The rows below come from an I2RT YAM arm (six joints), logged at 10 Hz.
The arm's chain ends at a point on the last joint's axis. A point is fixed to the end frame.
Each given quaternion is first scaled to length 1.
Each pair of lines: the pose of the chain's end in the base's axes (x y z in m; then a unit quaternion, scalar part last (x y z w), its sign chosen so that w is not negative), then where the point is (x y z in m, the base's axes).
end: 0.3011 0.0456 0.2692 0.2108 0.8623 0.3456 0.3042
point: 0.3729 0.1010 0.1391
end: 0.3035 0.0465 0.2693 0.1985 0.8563 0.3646 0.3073
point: 0.3769 0.1076 0.1427
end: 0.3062 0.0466 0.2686 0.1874 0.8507 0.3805 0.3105
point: 0.3810 0.1124 0.1452
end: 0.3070 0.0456 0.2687 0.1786 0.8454 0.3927 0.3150
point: 0.3833 0.1148 0.1481
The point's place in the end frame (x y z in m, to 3 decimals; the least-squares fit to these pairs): 0.029 -0.046 0.149
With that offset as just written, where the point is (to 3 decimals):
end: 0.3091 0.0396 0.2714 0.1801 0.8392 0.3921 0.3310
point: 0.390 0.107 0.153
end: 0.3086 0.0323 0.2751 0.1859 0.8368 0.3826 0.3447
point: 0.393 0.096 0.157
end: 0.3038 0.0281 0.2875 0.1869 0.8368 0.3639 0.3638
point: 0.393 0.085 0.169
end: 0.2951 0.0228 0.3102 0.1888 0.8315 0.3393 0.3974
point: 0.393 0.069 0.194
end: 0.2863 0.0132 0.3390 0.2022 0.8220 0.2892 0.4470
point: 0.395 0.040 0.226
